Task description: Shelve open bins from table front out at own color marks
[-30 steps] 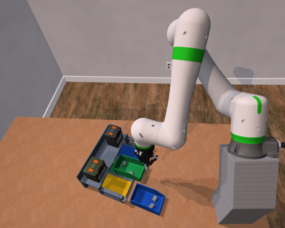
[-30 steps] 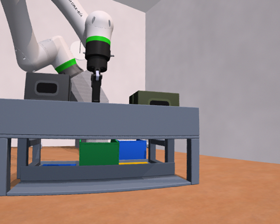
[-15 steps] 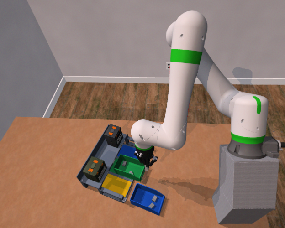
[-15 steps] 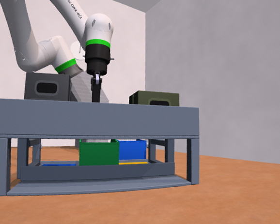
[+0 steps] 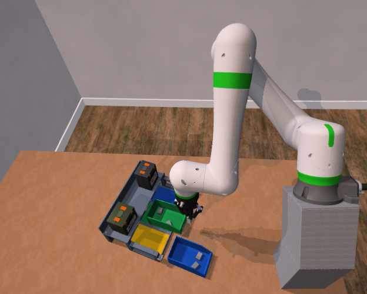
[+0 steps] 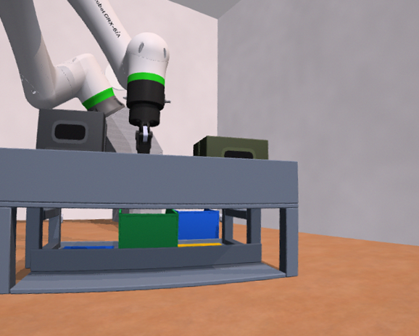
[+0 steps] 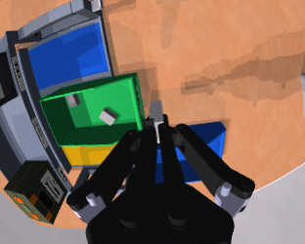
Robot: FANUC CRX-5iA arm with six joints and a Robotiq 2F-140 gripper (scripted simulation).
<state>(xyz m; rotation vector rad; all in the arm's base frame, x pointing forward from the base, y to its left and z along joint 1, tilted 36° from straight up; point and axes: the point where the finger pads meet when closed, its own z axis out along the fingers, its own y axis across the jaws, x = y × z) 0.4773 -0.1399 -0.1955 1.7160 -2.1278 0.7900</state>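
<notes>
The shelf lip lies 11 cm below my hand, 8 cm ahead of it and 2 cm to the right of it. From my hand the other things lie so: green bin 11 cm ahead, 7 cm below, 3 cm to the right; then blue bin 14 cm to the left, 8 cm below, 1 cm behind; then dark box 23 cm ahead, 18 cm to the right, 4 cm above.
</notes>
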